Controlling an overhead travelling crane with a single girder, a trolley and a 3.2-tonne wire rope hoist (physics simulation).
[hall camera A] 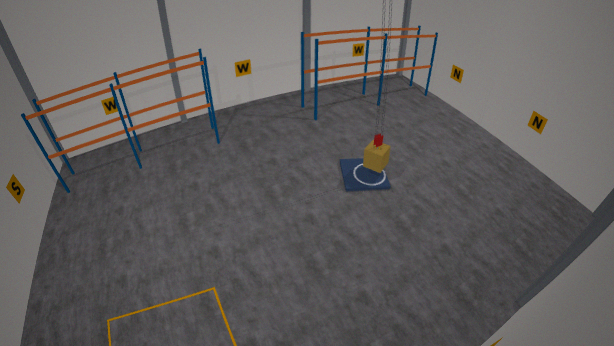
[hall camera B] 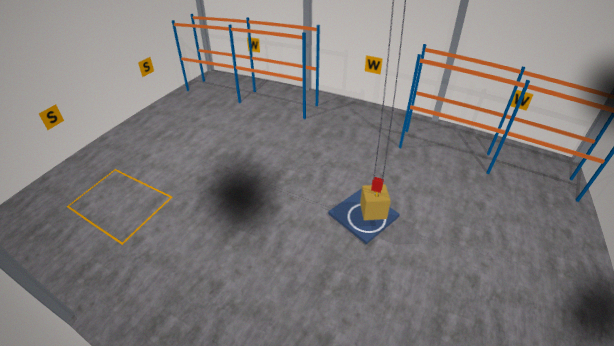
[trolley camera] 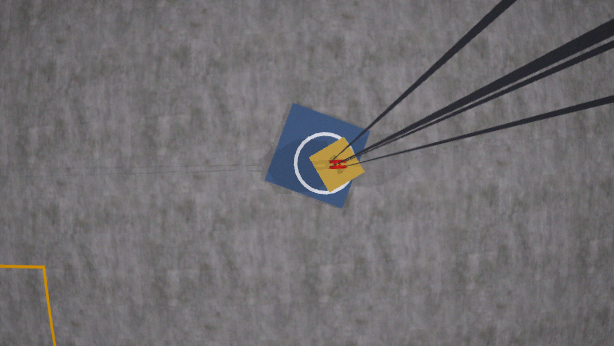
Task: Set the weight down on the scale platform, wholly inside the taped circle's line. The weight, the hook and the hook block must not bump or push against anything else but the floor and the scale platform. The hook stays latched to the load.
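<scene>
The weight (hall camera A: 376, 158) (hall camera B: 375, 207) (trolley camera: 327, 175) is a yellow block. It hangs upright, apparently a little above the scale platform (hall camera A: 347, 172) (hall camera B: 338, 212) (trolley camera: 284, 150), a blue square slab; the exact gap is hard to tell. The taped circle (hall camera A: 354, 173) (hall camera B: 367, 231) (trolley camera: 295, 163) is a white ring on it. In the trolley view the weight covers the ring's right side and its right corner reaches past the line. The red hook block (hall camera A: 378, 140) (hall camera B: 377, 184) (trolley camera: 337, 164) is right above the weight. The small hook (hall camera B: 377, 194) beneath it is on the weight; its latch is too small to see.
Two blue and orange racks stand along the W wall, one at the S side (hall camera A: 126, 126) (hall camera B: 304, 95) and one at the N side (hall camera A: 316, 95) (hall camera B: 508, 127). A yellow floor outline (hall camera A: 161, 304) (hall camera B: 143, 183) (trolley camera: 22, 266) lies away from the platform. Dark blurs cover parts of hall camera B.
</scene>
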